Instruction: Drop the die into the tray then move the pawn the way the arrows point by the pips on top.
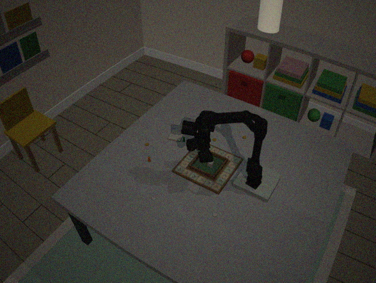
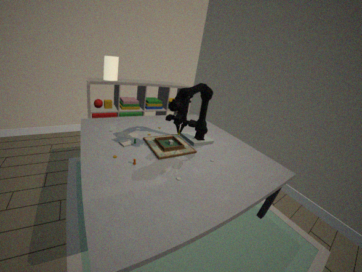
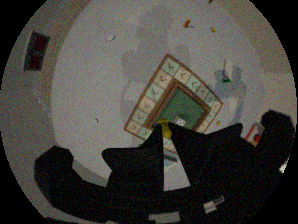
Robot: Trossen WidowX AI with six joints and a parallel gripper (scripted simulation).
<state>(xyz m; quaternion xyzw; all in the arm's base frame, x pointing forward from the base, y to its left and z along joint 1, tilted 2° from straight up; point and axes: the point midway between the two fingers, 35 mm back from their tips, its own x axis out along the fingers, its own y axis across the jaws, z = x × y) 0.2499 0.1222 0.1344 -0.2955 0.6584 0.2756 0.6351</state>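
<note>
Right now the green dice tray is 130 mm below my gripper tip, 80 mm to the right of it and 20 mm ahead of it. Round my gripper tip: green pawn 250 mm ahead, 150 mm to the right, 120 mm below; orange pawn 290 mm ahead, 120 mm below, 100 mm to the left; yellow pawn 10 mm above.
</note>
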